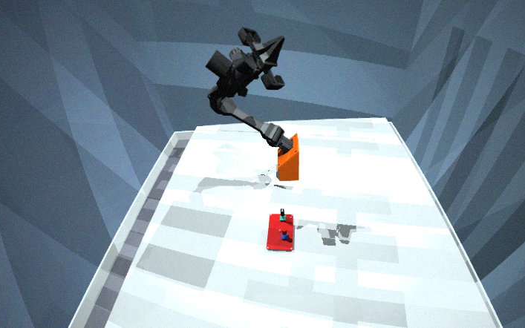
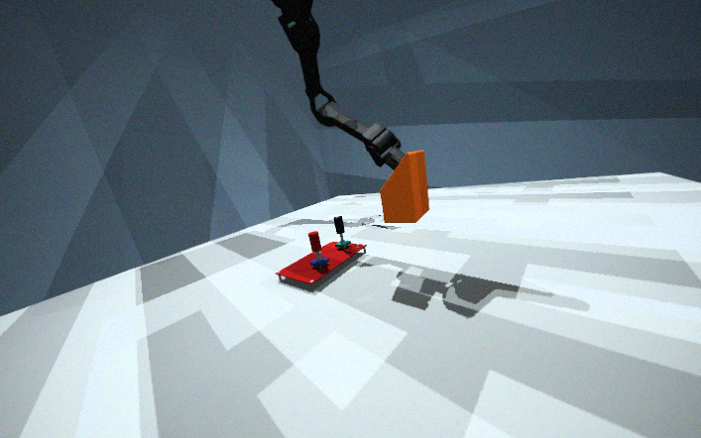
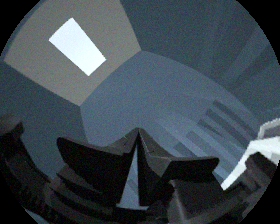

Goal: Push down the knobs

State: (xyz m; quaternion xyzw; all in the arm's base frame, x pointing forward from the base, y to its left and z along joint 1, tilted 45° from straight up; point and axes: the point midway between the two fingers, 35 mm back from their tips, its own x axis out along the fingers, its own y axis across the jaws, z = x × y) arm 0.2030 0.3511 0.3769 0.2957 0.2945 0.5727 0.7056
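My gripper tip is 9 cm short of the teal potentiometer, 3 cm to the left of it and 63 cm above it. Round my gripper tip: blue potentiometer 17 cm ahead, 2 cm to the right, 63 cm below.
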